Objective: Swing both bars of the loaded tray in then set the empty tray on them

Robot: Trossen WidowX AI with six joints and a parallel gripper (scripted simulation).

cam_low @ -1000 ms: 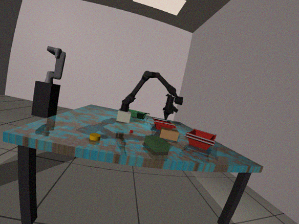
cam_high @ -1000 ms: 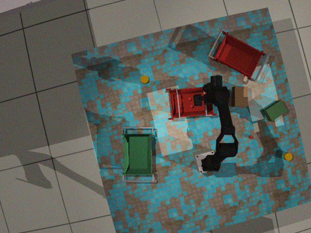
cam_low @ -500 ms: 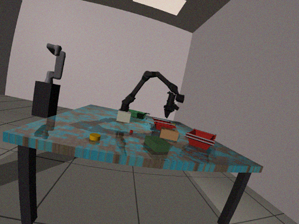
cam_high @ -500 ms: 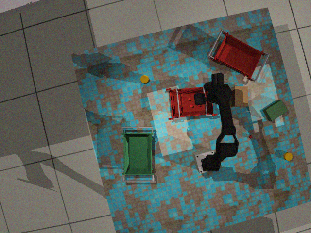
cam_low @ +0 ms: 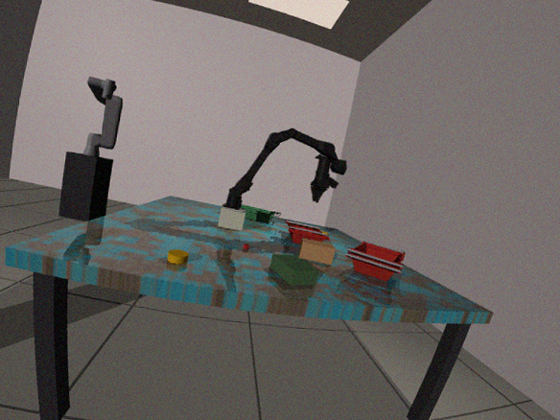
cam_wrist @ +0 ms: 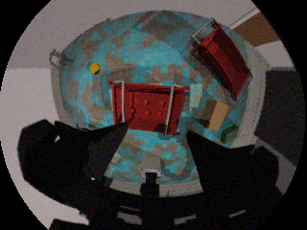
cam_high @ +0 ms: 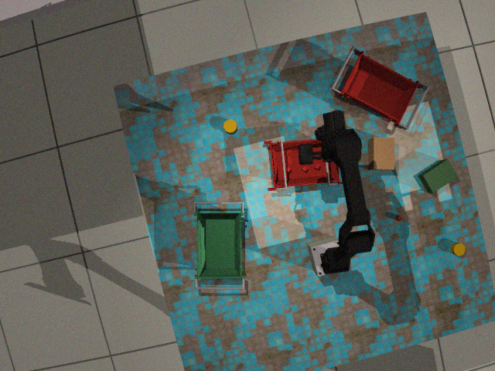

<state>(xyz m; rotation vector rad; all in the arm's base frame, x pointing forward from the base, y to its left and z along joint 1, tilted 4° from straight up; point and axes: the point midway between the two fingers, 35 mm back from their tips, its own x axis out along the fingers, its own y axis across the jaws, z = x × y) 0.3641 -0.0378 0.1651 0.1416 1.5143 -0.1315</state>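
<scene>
The green tray lies 230 mm behind my gripper tip, 420 mm to the left of it and 150 mm below it. Round my gripper tip: tan box (40 mm behind, 260 mm to the right, 170 mm below); then small red cube (300 mm behind, 280 mm to the right, 190 mm below); then green block (180 mm behind, 470 mm to the right, 180 mm below).
</scene>
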